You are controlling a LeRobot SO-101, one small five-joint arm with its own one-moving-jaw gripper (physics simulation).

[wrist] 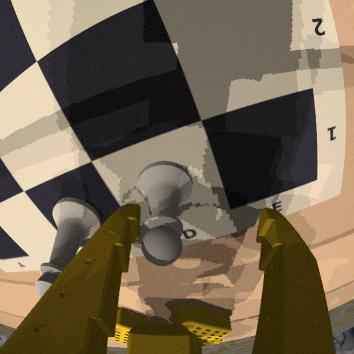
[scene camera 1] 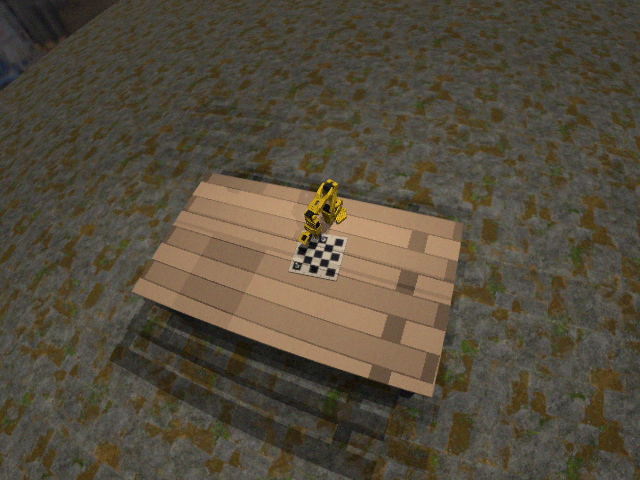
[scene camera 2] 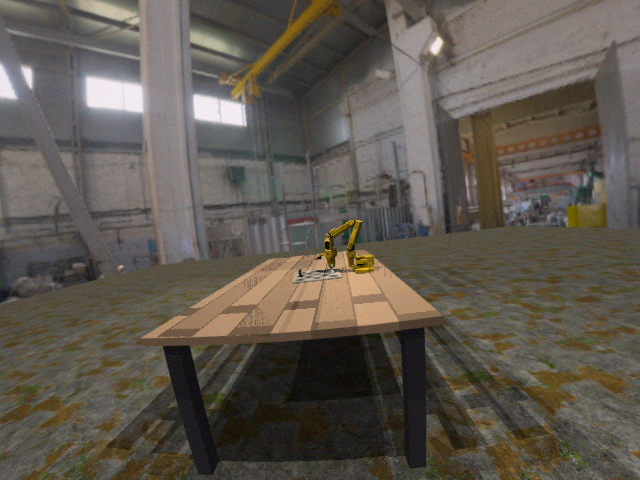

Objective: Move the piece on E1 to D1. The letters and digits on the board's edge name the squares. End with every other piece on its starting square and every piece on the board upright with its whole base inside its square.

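Where they show: end effector, tool point: (wrist: 138,218) (scene camera 1: 315,237) (scene camera 2: 331,268); arm's base, origin of the base link: (wrist: 160,316) (scene camera 1: 334,218) (scene camera 2: 359,271).
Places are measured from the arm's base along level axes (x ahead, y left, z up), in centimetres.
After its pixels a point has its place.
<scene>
The grey pawn (wrist: 165,187) @[x 13.9, y -5.1, z 1.5 cm] stands upright on light square D1 in the wrist view, its base inside the square. Dark square E1 beside it is bare. The chessboard (scene camera 1: 327,262) @[x 23.5, y 4.8, z 0.6 cm] (scene camera 2: 310,278) @[x 22.9, y 7.0, z 0.6 cm] (wrist: 260,150) @[x 13.8, y -8.3, z 0.6 cm] lies flat. My gripper (wrist: 200,212) is open, its jaws apart. The left jaw's tip is beside the pawn's left side, the other jaw is well to the right, and neither grips it. In scene camera 1 my gripper hides the D1 area.
Another grey piece (wrist: 77,217) @[x 13.3, y -1.4, z 1.2 cm] stands on C1, partly behind the left jaw. A dark piece (scene camera 1: 297,265) (scene camera 2: 300,272) stands on the board's far corner square from the arm. The arm's yellow base (scene camera 2: 363,263) @[x -1.9, y 2.0, z 3.9 cm] stands on the wooden table (scene camera 1: 310,310) @[x 46.2, y 5.2, z 0.0 cm] (scene camera 2: 351,299) @[x 7.3, y 39.5, z 0.0 cm].
</scene>
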